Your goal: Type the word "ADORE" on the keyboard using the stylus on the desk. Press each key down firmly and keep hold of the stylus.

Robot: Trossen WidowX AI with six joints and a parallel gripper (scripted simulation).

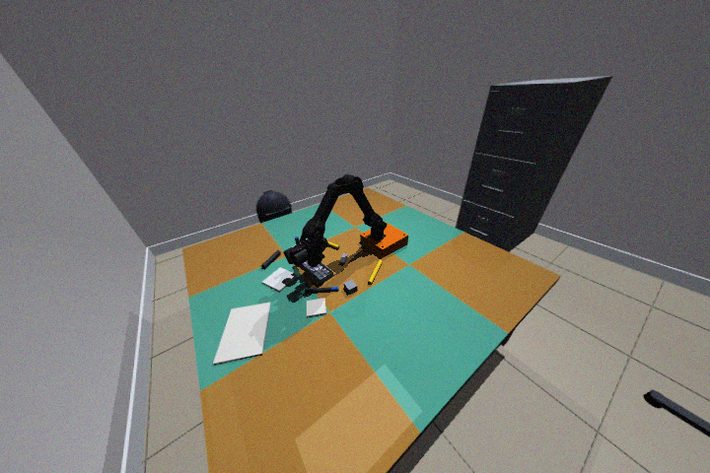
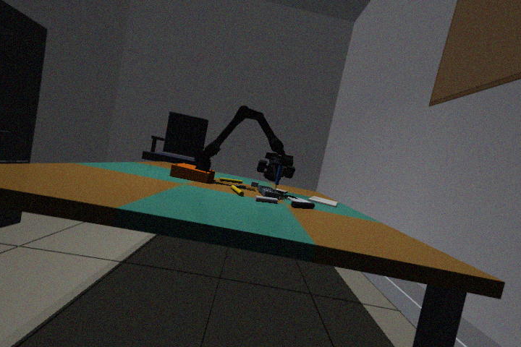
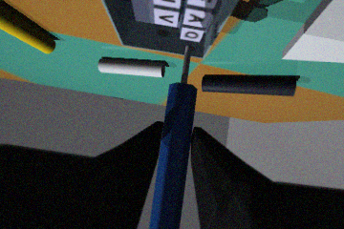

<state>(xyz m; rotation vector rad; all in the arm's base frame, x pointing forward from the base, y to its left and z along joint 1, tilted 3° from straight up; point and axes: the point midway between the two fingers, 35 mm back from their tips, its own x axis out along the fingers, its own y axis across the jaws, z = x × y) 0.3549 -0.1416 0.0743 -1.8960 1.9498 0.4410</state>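
Right now my gripper tip is 3 cm short of the blue pen, 23 cm to the right of it and 8 cm above it. Round my gripper tip: white marker 7 cm behind, 14 cm to the right, 8 cm below; blue stylus 1 cm below; dark marker 9 cm ahead, 13 cm to the right, 8 cm below.
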